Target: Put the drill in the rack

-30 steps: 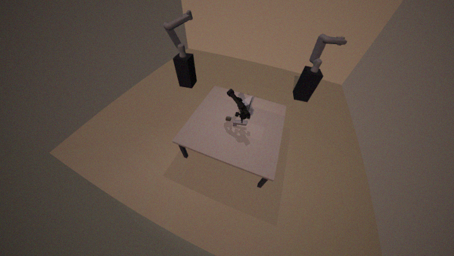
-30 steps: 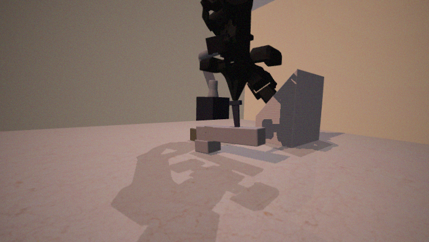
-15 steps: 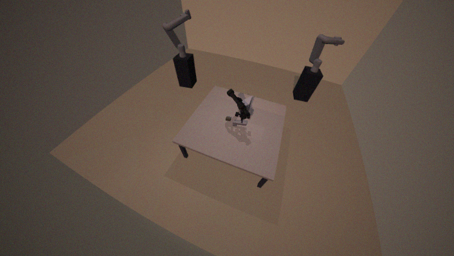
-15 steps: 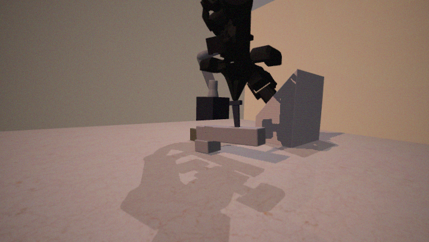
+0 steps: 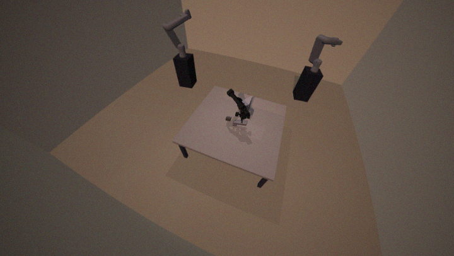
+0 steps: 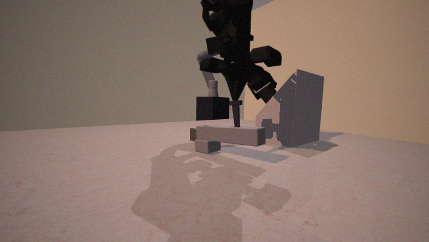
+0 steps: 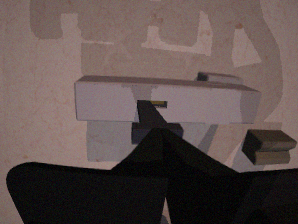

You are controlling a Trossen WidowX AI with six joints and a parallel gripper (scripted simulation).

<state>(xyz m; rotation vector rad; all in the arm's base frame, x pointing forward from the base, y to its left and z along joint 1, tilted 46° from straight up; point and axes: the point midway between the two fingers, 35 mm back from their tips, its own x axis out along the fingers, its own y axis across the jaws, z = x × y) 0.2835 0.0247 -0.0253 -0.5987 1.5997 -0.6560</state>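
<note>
The thin key is 30 mm below my gripper tip. The rest, counted from my gripper tip: olive block 190 mm to the right, 120 mm below, 70 mm behind; grey block housing 90 mm below, 30 mm to the right.
</note>
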